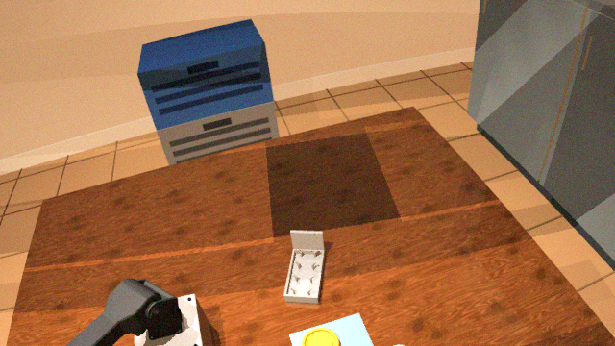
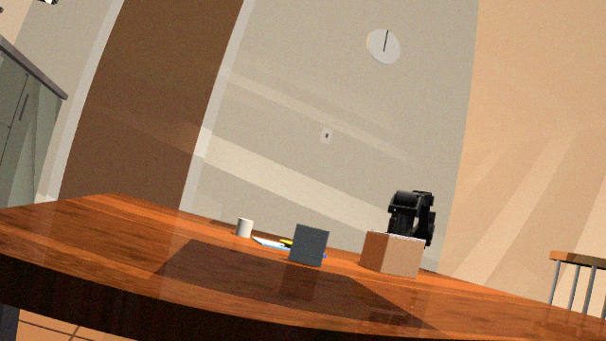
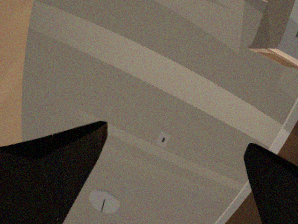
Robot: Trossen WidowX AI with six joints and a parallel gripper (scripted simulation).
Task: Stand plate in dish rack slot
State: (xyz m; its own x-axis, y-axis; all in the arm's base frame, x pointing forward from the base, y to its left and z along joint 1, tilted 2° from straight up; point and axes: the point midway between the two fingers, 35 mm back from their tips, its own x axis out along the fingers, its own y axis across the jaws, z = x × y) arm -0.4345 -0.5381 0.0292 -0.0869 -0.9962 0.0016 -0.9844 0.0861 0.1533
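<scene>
Now: gripper tip 71 cm short of the yellow plate, 48 cm to the right of it and 13 cm above it. The rest, counted from my gripper tip: blue spoon (62 cm ahead, 46 cm to the left, 14 cm below); then white cup (83 cm ahead, 38 cm to the left, 12 cm below); then light blue mat (73 cm ahead, 46 cm to the left, 14 cm below).
</scene>
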